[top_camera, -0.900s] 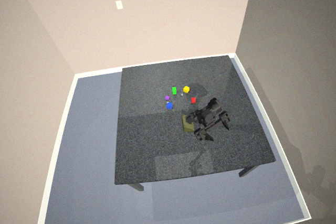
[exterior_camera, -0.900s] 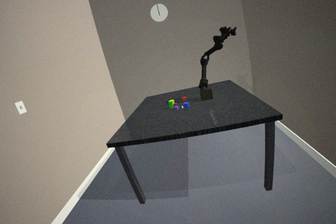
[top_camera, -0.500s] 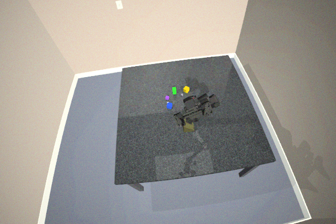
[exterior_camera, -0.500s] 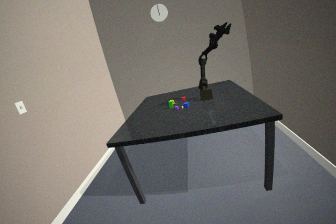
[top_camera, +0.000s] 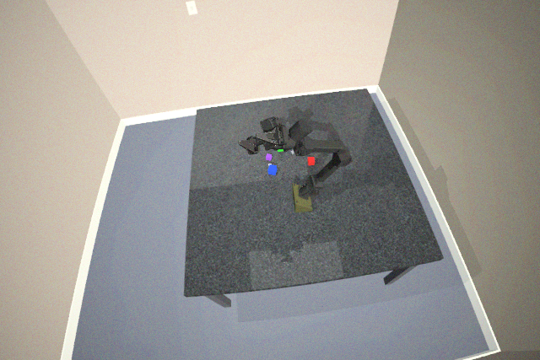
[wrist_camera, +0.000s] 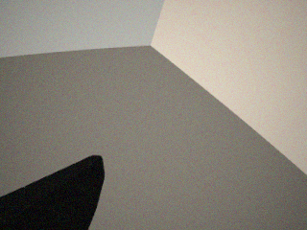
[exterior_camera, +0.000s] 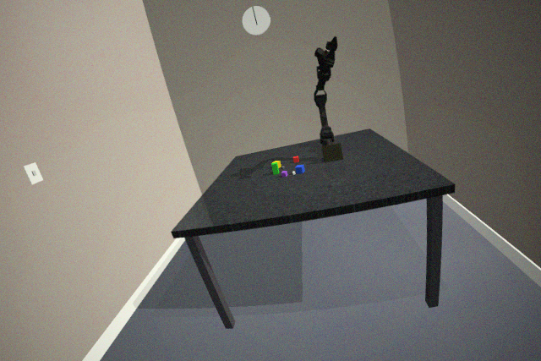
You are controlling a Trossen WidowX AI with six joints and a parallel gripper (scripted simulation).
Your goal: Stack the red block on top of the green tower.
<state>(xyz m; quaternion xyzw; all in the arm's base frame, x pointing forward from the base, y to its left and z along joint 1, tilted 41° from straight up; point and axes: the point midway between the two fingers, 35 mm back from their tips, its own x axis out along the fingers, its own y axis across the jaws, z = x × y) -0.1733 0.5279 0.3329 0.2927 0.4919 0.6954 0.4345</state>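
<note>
My gripper tip is now 39 cm short of the red block, 26 cm to the left of it and 68 cm above it. From my gripper tip the other things lie so: yellow block 52 cm ahead, 20 cm to the right, 67 cm below; then blue block 34 cm ahead, 3 cm to the right, 68 cm below; then purple block 43 cm ahead, 1 cm to the right, 68 cm below.
</note>
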